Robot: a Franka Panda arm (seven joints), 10 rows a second.
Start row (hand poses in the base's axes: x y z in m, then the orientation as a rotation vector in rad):
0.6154 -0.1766 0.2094 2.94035 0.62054 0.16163
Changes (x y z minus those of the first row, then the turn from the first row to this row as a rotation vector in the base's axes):
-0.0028 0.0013 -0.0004 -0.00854 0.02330 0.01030
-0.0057 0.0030 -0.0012 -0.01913 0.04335 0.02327
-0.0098 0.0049 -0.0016 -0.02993 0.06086 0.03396
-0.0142 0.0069 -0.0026 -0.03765 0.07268 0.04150
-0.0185 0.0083 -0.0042 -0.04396 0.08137 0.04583
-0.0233 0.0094 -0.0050 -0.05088 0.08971 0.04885
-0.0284 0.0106 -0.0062 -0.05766 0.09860 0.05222
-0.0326 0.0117 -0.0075 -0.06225 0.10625 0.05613
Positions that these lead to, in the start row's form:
0.6126 -0.1753 0.2090 2.93531 0.63807 0.12563
0.6097 -0.1736 0.2082 2.92631 0.65873 0.09399
0.6056 -0.1717 0.2078 2.91676 0.67550 0.06587
0.6012 -0.1697 0.2068 2.90962 0.68716 0.04683
0.5969 -0.1683 0.2052 2.90401 0.69383 0.03254
0.5921 -0.1672 0.2044 2.89806 0.69843 0.01848
0.5870 -0.1660 0.2032 2.89217 0.70359 0.00373
0.5828 -0.1649 0.2019 2.88795 0.70964 -0.00845

